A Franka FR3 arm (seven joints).
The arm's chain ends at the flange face. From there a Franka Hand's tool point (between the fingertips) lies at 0.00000 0.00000 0.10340 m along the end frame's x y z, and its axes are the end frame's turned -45 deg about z.
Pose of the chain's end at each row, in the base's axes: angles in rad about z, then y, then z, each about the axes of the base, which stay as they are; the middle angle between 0 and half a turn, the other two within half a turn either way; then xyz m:
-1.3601 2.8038 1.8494 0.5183 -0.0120 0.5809
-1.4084 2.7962 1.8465 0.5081 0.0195 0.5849
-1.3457 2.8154 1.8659 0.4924 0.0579 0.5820
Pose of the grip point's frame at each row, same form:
-2.1455 2.8038 1.8494 0.5089 0.0209 0.4833
-2.1938 2.7962 1.8465 0.4986 0.0532 0.4876
-2.1311 2.8154 1.8659 0.4828 0.0896 0.4841

